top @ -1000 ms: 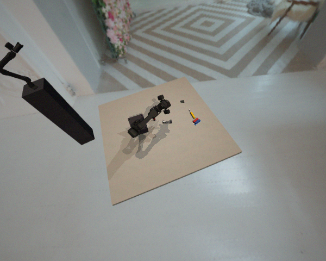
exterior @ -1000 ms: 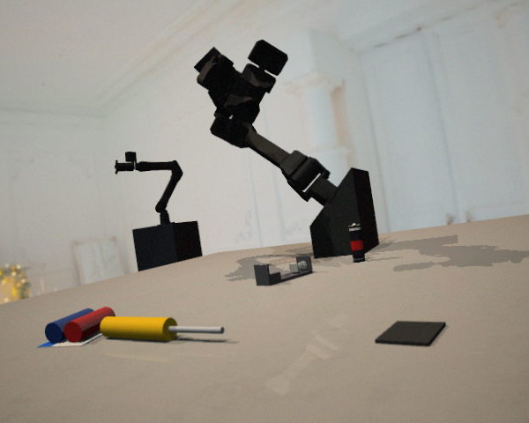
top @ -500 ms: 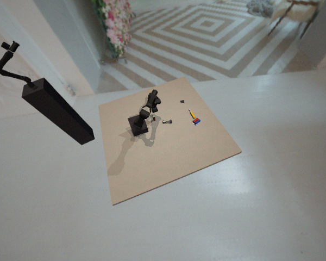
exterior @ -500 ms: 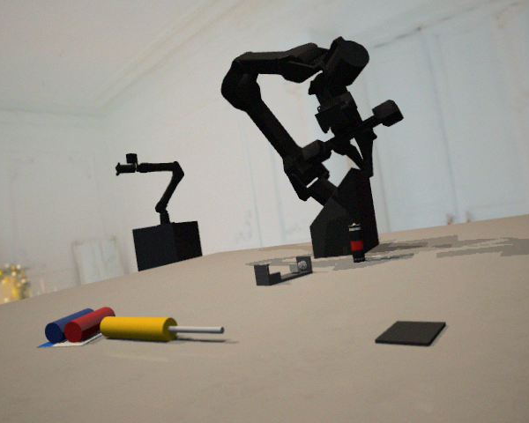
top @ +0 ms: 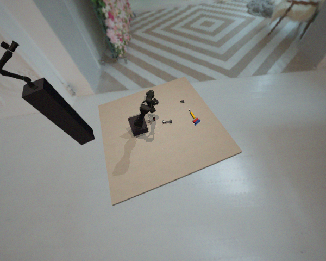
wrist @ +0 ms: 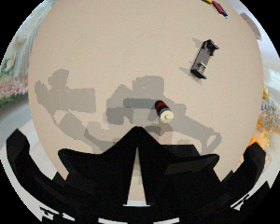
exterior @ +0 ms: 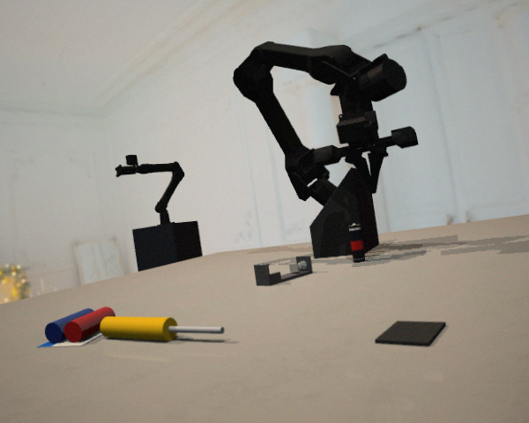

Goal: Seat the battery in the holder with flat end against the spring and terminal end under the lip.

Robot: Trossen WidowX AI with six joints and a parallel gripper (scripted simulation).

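The battery lies 1 cm behind my gripper tip, 4 cm to the right of it and 9 cm below it. From my gripper tip the other things lie so: flat black square: 42 cm ahead, 4 cm to the left, 12 cm below; then yellow-handled screwdriver: 41 cm ahead, 19 cm to the right, 11 cm below.
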